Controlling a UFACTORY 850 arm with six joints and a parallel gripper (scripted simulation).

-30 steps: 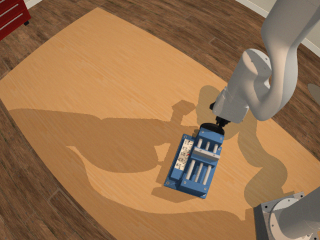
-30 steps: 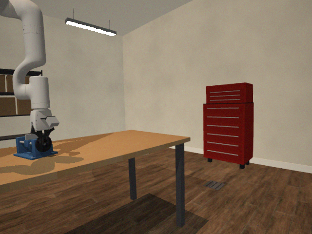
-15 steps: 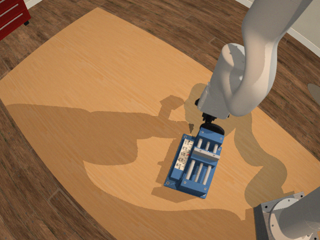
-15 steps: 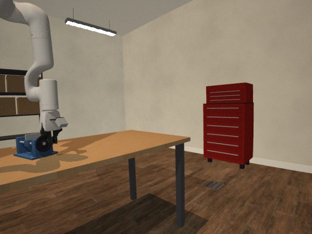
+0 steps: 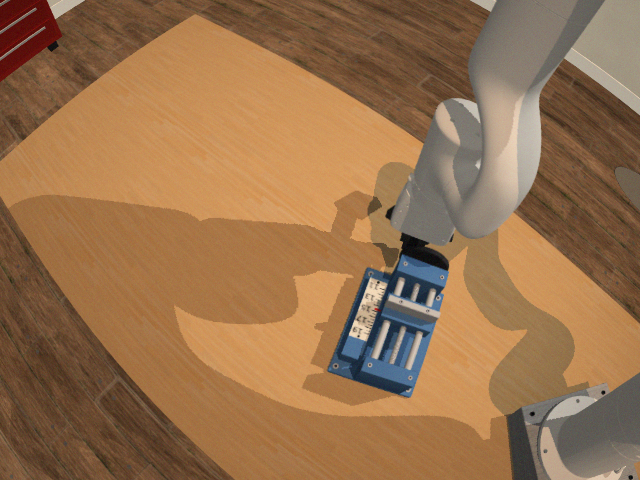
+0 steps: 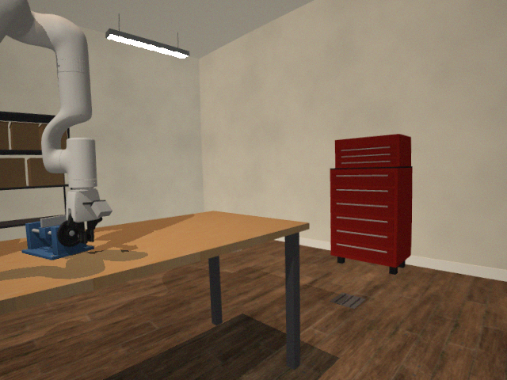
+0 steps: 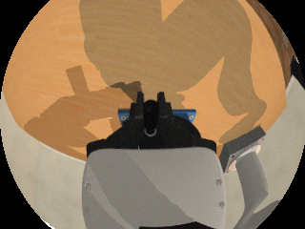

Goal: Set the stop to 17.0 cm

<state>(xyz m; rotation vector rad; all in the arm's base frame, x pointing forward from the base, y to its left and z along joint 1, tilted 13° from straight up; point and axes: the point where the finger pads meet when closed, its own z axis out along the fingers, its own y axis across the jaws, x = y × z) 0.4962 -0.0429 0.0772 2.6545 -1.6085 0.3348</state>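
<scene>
Now: the grey stop bar 8 cm behind my hand, 12 cm to the left of it and 3 cm above it. Also, from my hand: black handwheel 2 cm behind, 2 cm to the left.
</scene>
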